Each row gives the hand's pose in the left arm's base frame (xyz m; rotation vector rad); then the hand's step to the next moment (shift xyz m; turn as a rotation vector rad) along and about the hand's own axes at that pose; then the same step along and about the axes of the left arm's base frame.
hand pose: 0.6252 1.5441 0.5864 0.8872 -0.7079 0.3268
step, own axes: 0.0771 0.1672 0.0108 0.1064 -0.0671 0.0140
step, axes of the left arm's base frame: -0.0378 0.0904 0.1563 0.1076 -0.0541 0.0390
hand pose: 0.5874 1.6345 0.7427 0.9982 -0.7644 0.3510
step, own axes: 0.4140 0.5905 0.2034 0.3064 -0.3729 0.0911
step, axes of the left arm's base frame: -0.1452 0.1012 0.7281 0.3948 -0.2917 0.0165
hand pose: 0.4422 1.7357 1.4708 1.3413 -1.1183 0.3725
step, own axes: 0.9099 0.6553 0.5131 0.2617 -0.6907 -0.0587
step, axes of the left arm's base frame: -0.2951 -0.6196 1.0245 0.6831 -0.2251 -0.1781
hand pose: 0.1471 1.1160 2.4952 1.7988 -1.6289 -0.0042
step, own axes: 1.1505 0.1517 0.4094 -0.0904 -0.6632 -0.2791
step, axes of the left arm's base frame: -0.0727 -1.1987 0.2685 0.6829 0.1905 -0.1524
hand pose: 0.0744 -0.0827 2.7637 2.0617 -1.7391 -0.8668
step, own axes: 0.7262 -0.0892 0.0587 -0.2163 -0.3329 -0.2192
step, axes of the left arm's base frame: 0.0921 -0.6730 -0.2780 0.3780 0.2490 0.0269
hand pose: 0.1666 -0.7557 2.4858 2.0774 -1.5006 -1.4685
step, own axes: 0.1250 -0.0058 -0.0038 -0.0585 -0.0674 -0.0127
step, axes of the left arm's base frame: 0.0063 -0.0988 -0.0766 0.0516 0.0739 -0.0014
